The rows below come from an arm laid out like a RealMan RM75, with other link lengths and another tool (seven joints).
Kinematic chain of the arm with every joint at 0, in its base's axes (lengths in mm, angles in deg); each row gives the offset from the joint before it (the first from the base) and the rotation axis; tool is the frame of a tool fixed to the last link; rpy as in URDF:
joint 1: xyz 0 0 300.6 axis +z
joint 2: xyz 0 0 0 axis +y
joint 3: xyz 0 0 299.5 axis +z
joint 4: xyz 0 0 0 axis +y
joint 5: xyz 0 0 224.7 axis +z
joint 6: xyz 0 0 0 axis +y
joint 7: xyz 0 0 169.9 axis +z
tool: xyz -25 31 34 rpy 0 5.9 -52.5
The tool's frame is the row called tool.
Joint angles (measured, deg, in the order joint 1, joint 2, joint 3, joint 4, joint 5, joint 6, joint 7), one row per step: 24.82, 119.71, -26.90, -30.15, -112.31, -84.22, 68.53; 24.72, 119.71, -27.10, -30.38, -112.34, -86.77, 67.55; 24.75, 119.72, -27.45, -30.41, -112.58, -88.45, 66.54; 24.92, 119.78, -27.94, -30.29, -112.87, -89.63, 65.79; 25.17, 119.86, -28.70, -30.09, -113.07, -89.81, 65.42; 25.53, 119.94, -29.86, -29.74, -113.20, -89.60, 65.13; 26.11, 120.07, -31.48, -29.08, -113.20, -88.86, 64.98; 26.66, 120.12, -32.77, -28.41, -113.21, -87.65, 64.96; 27.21, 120.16, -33.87, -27.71, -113.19, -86.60, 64.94; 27.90, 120.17, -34.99, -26.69, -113.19, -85.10, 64.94; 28.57, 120.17, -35.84, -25.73, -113.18, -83.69, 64.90; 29.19, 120.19, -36.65, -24.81, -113.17, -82.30, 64.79; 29.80, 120.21, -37.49, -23.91, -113.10, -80.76, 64.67
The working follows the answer.
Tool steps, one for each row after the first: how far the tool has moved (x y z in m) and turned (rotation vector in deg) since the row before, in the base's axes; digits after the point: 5 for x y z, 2 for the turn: -0.00621, -0.00710, 0.00066, -0.73, 0.65, 2.57; -0.00447, -0.00551, -0.00124, -0.74, 0.13, 2.12; -0.00427, -0.00423, -0.00257, -0.89, 0.07, 1.73; -0.00274, -0.00163, -0.00382, -0.82, -0.27, 0.95; -0.00289, -0.00097, -0.00536, -1.03, -0.47, 0.87; -0.00373, 0.00006, -0.00780, -1.31, -0.58, 0.73; -0.00164, 0.00173, -0.00667, -0.87, -0.79, 0.14; -0.00179, 0.00152, -0.00597, -0.78, -0.61, 0.14; -0.00126, 0.00241, -0.00710, -0.78, -0.78, -0.15; -0.00104, 0.00260, -0.00606, -0.55, -0.71, -0.18; -0.00077, 0.00222, -0.00598, -0.48, -0.75, -0.16; -0.00035, 0.00250, -0.00596, -0.37, -0.86, -0.22
Tool pose at each row, in the base's axes (x y z in m, rotation vector in deg; rounded; the steps above come from the unrounded poses): 0.30078, 0.35430, 0.00509, -136.01, -19.48, 14.66; 0.29456, 0.34720, 0.00575, -136.28, -22.22, 16.80; 0.29009, 0.34169, 0.00451, -136.68, -24.66, 18.12; 0.28582, 0.33746, 0.00194, -137.26, -26.66, 19.25; 0.28308, 0.33583, -0.00189, -137.97, -27.89, 19.59; 0.28019, 0.33486, -0.00725, -138.95, -29.11, 19.75; 0.27646, 0.33492, -0.01505, -140.25, -30.19, 19.80; 0.27482, 0.33664, -0.02172, -141.28, -30.66, 19.21; 0.27304, 0.33816, -0.02769, -142.19, -31.05, 18.78; 0.27177, 0.34057, -0.03480, -143.19, -31.15, 18.04; 0.27073, 0.34317, -0.04086, -143.96, -31.19, 17.28; 0.26997, 0.34539, -0.04684, -144.66, -31.28, 16.46; 0.26962, 0.34789, -0.05281, -145.29, -31.33, 15.42

